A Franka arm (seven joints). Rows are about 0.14 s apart.
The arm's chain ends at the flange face. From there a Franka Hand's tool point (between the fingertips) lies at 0.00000 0.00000 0.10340 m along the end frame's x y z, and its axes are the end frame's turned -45 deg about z.
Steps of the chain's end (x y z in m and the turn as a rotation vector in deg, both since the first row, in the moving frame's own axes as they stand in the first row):
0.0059, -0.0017, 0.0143, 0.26, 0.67, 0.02
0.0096, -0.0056, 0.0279, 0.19, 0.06, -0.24
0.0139, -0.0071, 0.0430, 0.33, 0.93, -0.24
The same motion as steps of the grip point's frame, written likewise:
0.0066, 0.0035, 0.0143, -0.29, 0.66, 0.02
0.0111, 0.0027, 0.0279, 0.09, 0.18, -0.24
0.0165, 0.0056, 0.0430, -0.42, 0.89, -0.24

